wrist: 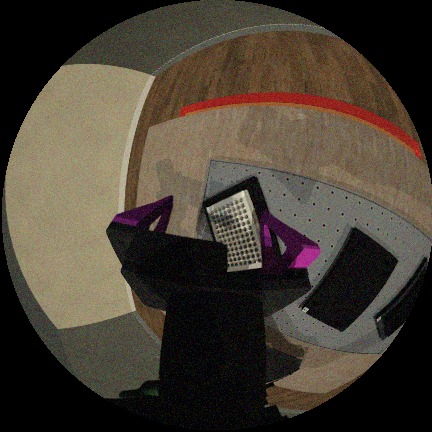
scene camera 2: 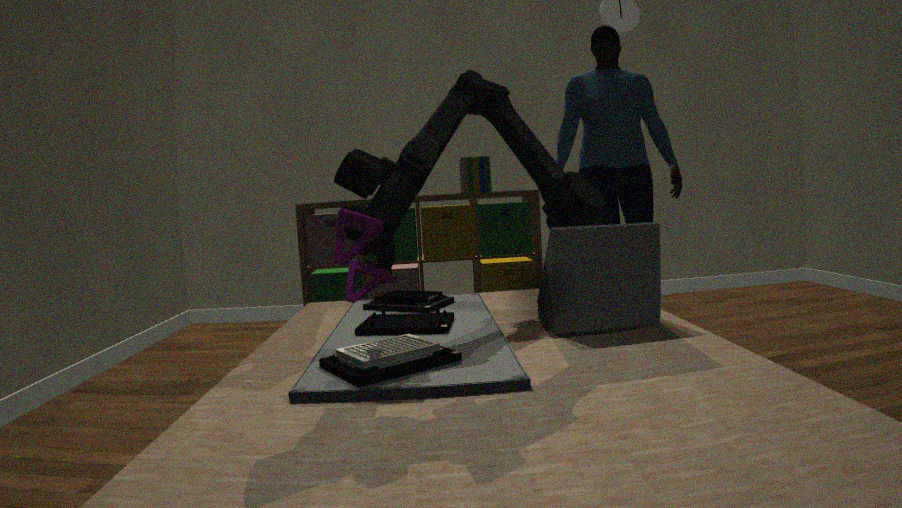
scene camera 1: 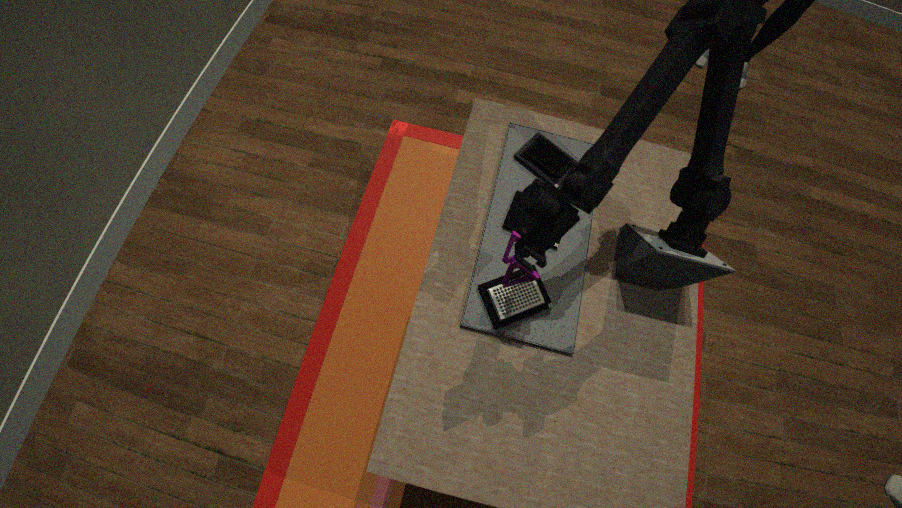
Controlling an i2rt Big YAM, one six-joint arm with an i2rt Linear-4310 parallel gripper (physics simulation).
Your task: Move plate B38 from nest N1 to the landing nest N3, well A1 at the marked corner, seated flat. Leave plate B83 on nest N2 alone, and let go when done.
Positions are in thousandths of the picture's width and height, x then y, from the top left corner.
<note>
My gripper (scene camera 2: 382, 558) is open and holds nothing. Also in view: a black holder with white grid (scene camera 2: 435, 692).
The black holder with white grid is seen too in the wrist view (wrist: 541, 510) and in scene camera 1 (scene camera 1: 564, 594). My gripper shows as well in the wrist view (wrist: 506, 480) and in scene camera 1 (scene camera 1: 558, 538).
</note>
